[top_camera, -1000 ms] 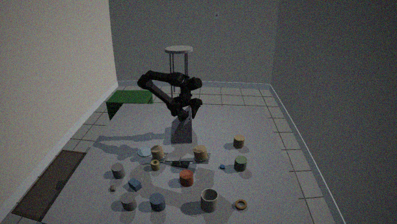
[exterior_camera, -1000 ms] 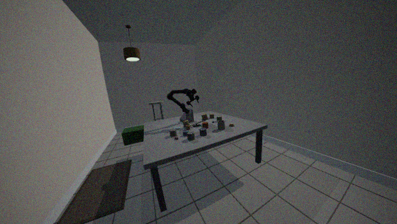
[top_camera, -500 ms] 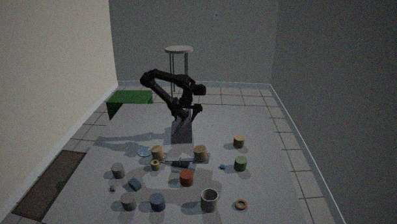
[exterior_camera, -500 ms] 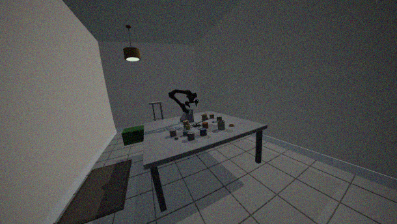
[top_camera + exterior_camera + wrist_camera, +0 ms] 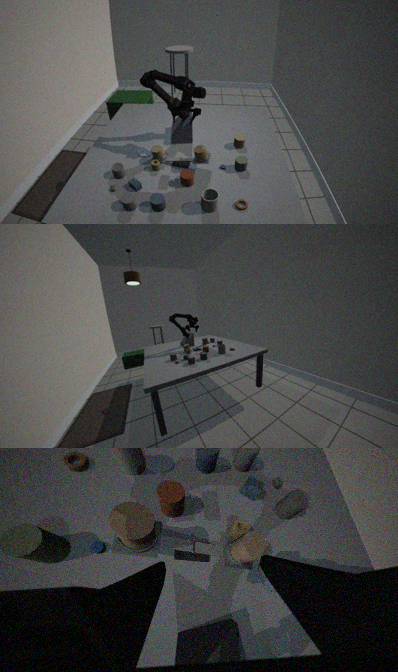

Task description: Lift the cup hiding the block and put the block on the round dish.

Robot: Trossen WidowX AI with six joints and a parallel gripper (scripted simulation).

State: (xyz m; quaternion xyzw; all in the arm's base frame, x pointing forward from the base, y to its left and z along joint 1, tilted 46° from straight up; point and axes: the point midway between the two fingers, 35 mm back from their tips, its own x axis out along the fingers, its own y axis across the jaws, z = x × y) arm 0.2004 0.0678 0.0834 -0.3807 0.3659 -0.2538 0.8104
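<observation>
The tan cup is 17 cm below my gripper tip, 16 cm to the right of it and 4 cm ahead of it. The rest, counted from my gripper tip: orange cylinder 23 cm ahead, 19 cm below; then small grey block 18 cm below, 14 cm to the right, 5 cm ahead; then yellow spool 20 cm below, 16 cm to the right, 12 cm ahead.
</observation>
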